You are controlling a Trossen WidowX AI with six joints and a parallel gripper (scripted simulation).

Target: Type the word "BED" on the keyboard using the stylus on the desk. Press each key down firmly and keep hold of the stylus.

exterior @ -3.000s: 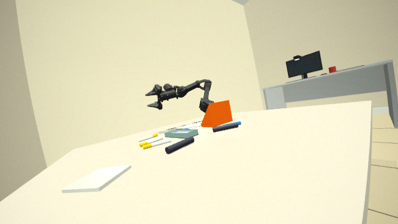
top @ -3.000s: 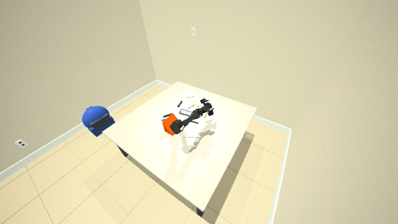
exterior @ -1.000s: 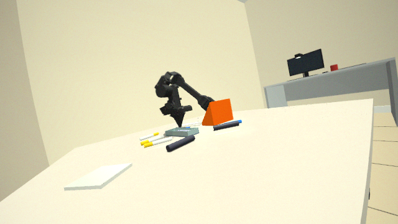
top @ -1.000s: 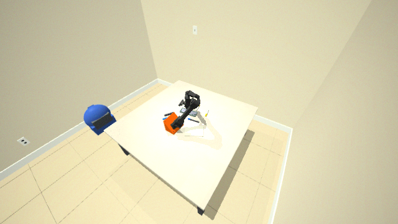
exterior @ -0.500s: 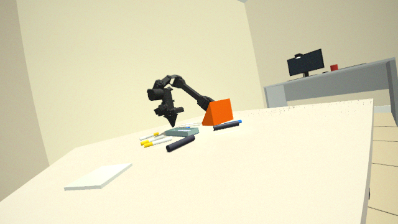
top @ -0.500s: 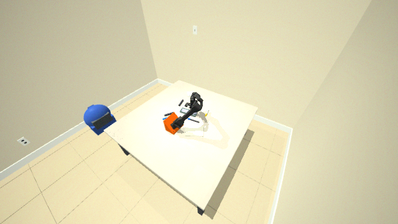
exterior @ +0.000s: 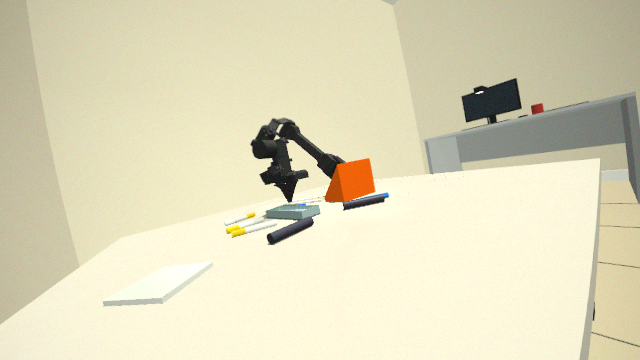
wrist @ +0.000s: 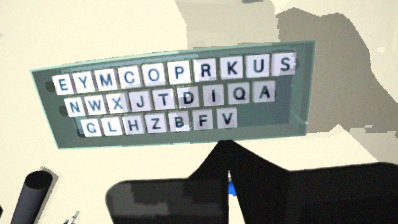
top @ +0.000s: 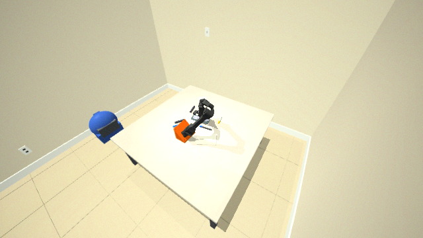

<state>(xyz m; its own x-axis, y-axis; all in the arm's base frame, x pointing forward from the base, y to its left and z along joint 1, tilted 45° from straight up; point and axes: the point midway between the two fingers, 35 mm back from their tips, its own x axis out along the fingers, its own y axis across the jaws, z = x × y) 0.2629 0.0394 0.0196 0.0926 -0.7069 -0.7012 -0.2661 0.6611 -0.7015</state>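
Now: gripper tip 18 cm past the blue stylus, 17 cm to the right of it and 3 cm above it. The rest, counted from my gripper tip: stylus tip: 15 cm behind, 15 cm to the left, 3 cm below; white flat pad: 34 cm ahead, 29 cm to the left, 3 cm below.
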